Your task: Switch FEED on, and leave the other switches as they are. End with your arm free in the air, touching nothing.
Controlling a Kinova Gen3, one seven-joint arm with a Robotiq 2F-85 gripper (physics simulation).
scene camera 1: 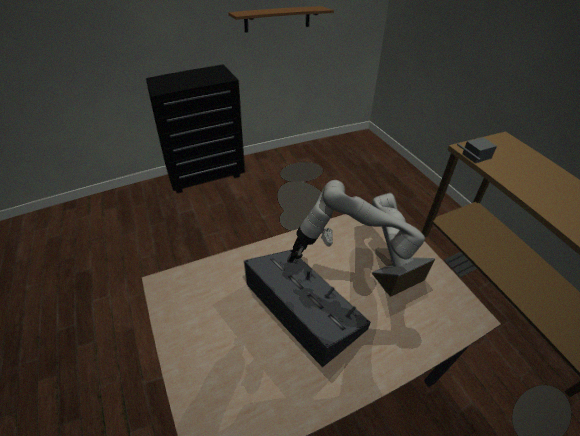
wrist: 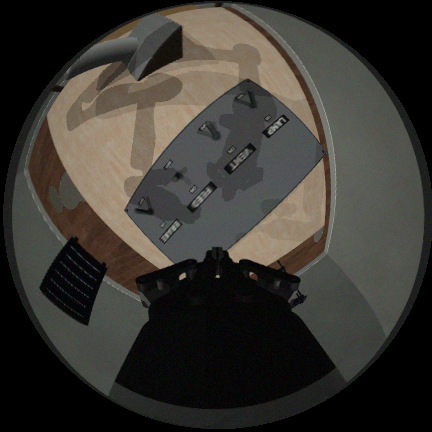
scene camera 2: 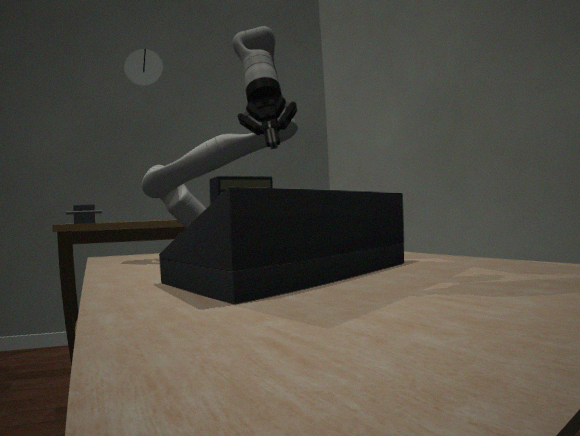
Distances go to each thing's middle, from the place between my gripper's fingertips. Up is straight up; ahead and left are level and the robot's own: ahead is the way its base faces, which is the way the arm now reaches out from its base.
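Position of my gripper relative to the dark grey switch box [scene camera 2: 251,243]: 60 mm to the right of it, 50 mm past it and 180 mm above it.
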